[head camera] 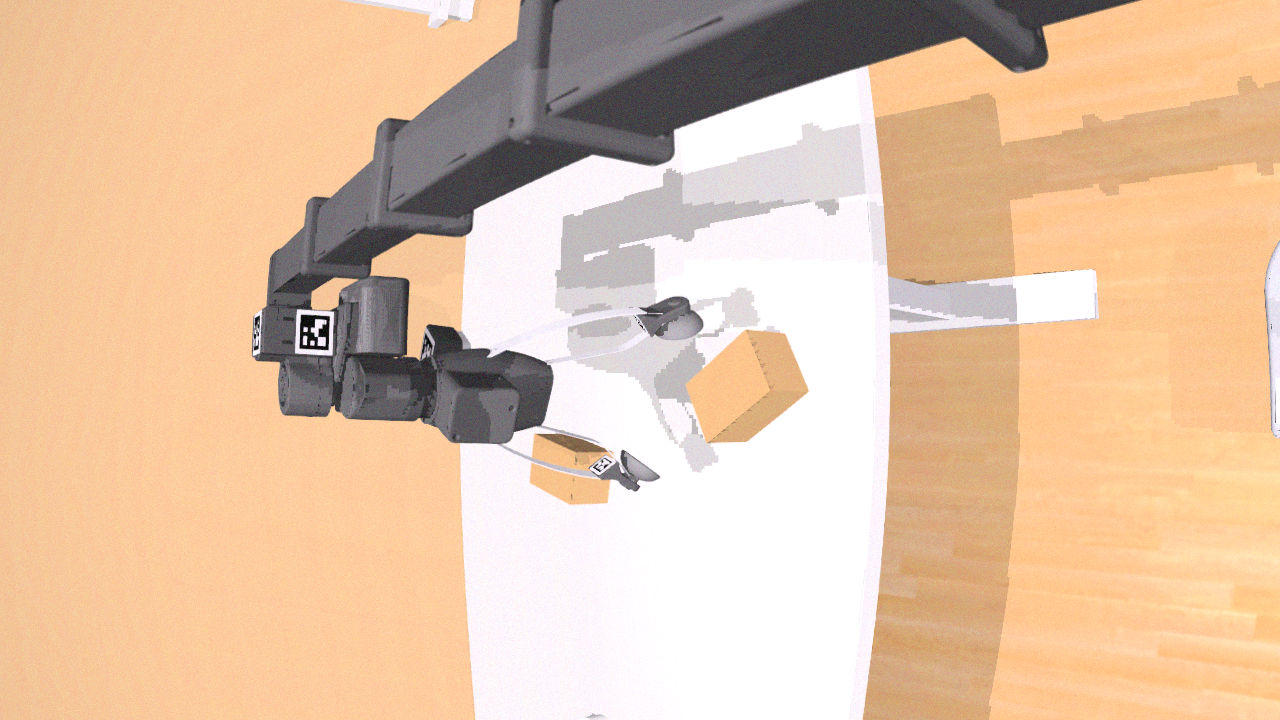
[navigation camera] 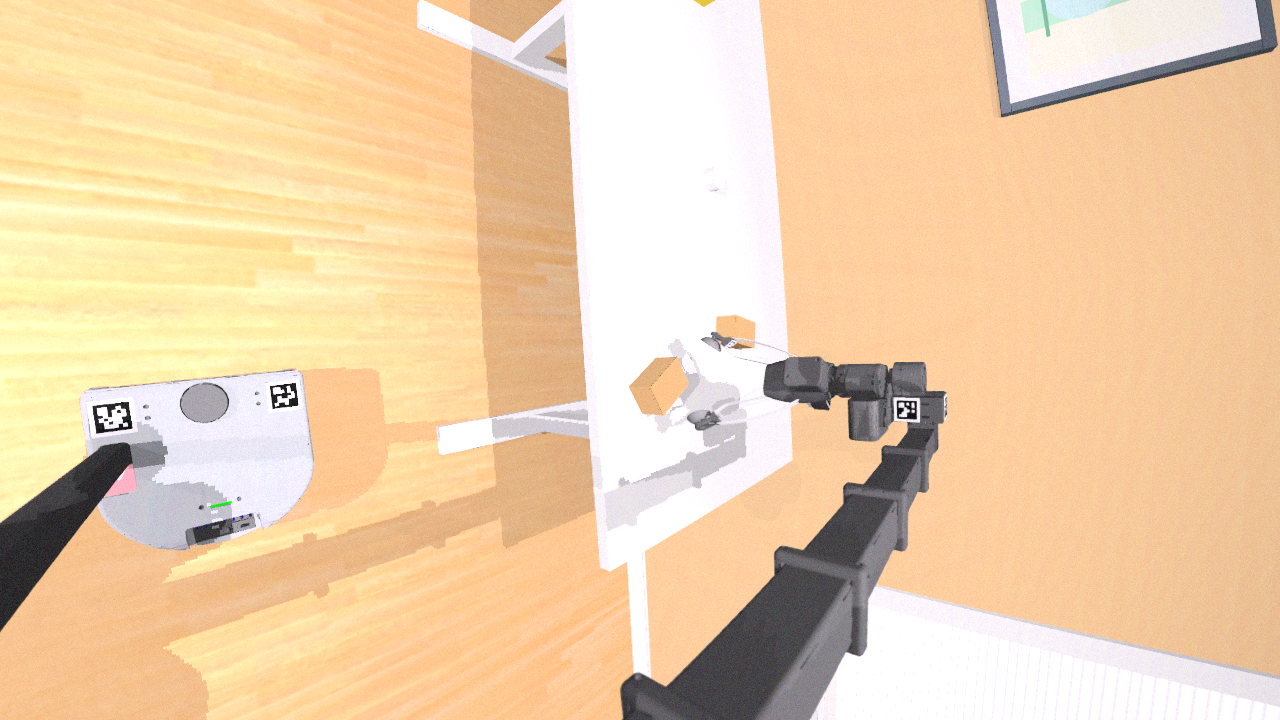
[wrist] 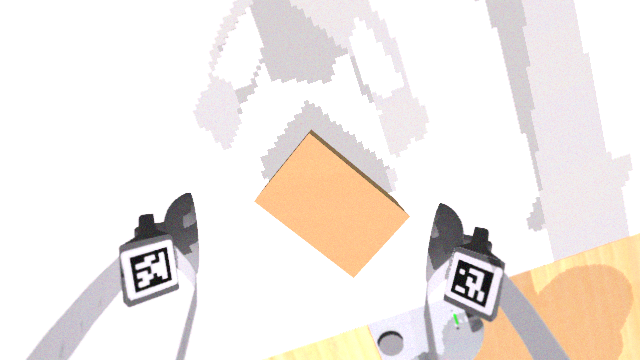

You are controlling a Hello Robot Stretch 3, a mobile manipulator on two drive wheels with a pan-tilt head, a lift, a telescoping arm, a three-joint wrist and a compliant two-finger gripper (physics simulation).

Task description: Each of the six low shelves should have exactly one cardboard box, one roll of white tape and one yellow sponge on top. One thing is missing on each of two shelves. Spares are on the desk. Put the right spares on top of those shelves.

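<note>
My gripper [head camera: 657, 394] [navigation camera: 707, 380] [wrist: 314, 225] is open and empty, raised above the white desk [head camera: 760, 582] [navigation camera: 662, 268]. A cardboard box [head camera: 738, 385] [navigation camera: 658, 385] [wrist: 330, 205] stands on the desk near its front edge. In the wrist view it shows between the two fingertips, turned diagonally, with a gap on each side. A second cardboard box [head camera: 559, 483] [navigation camera: 735, 326] stands nearer the wall, partly behind one finger. A small white object [navigation camera: 713, 179], likely the tape roll, lies farther along the desk. A bit of yellow [navigation camera: 705, 1] shows at the top edge. The low shelves do not show.
My base [navigation camera: 232, 456] [wrist: 410, 330] stands on the wooden floor in front of the desk. A desk leg [head camera: 1056, 297] [navigation camera: 469, 435] reaches out on that side. The orange wall is behind the desk, with a framed picture [navigation camera: 1002, 71]. My extended arm [head camera: 456, 165] [navigation camera: 760, 644] crosses above.
</note>
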